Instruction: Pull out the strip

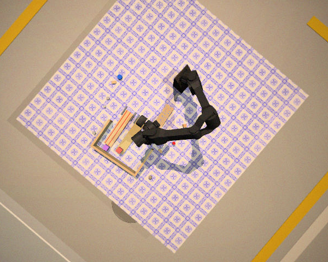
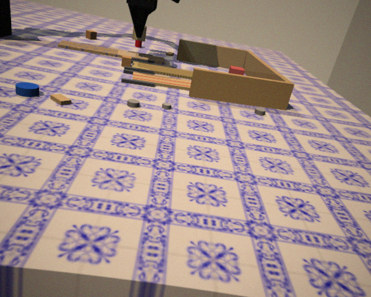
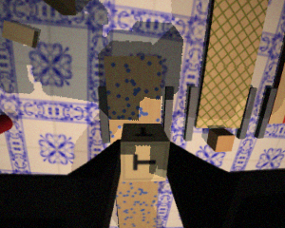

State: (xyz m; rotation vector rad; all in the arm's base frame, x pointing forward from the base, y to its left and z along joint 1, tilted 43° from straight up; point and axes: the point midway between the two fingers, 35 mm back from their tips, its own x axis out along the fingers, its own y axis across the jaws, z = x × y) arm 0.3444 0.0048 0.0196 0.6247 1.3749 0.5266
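The blue-dotted strip is 5 cm below my gripper tip and 5 cm behind it. The rest, counted from my gripper tip: tan slab: 37 cm to the right, 10 cm behind, 5 cm below; then labelled cube: 1 cm above; then red cylinder: 15 cm to the left, 4 cm below.
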